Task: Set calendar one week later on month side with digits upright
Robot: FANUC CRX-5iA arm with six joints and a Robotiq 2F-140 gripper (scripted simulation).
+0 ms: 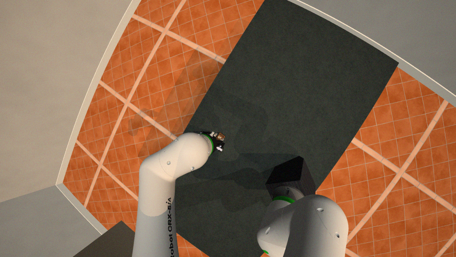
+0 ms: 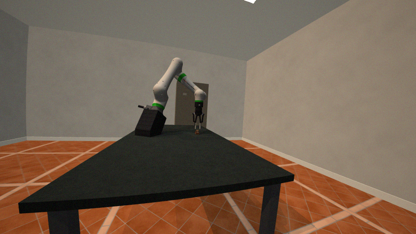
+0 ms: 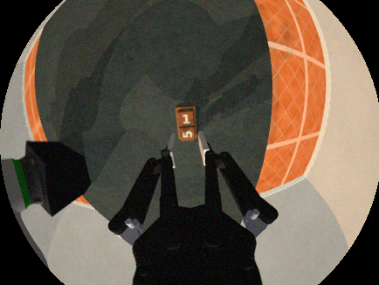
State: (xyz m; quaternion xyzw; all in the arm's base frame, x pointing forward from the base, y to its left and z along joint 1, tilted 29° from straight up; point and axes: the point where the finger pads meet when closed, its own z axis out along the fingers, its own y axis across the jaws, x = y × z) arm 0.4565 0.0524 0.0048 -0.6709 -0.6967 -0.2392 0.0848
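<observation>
My hand is 7 cm above the brown cube. From my hand the other things lie so: brown tray (8 cm below, 2 cm to the left).
</observation>
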